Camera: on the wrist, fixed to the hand. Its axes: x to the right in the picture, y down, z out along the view.
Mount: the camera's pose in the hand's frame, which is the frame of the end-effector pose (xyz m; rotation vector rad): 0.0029 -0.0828 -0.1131 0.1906 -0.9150 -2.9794
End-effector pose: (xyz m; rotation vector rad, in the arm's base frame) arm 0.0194 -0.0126 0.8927 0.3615 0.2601 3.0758
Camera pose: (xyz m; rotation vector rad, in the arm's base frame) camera -0.0086 0.0509 0.7709 0.4300 0.3388 -0.0929
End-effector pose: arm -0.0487 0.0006 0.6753 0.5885 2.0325 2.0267
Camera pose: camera -0.1096 -0.0986 0.5972 -0.9452 0.4389 -0.4108
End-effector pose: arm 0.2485 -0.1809 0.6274 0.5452 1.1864 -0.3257
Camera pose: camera 0.1184 -0.1858 0.5753 -1.6189 0.0243 -2.6710
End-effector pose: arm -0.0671 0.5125 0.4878 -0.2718 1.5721 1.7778
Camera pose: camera -0.0506 0.4074 0.3965 -0.7578 -0.3383 -0.7384
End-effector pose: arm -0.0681 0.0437 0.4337 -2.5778 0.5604 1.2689
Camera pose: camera 0.0495 0.0782 0.5018 -0.1369 -2.0093 0.3522
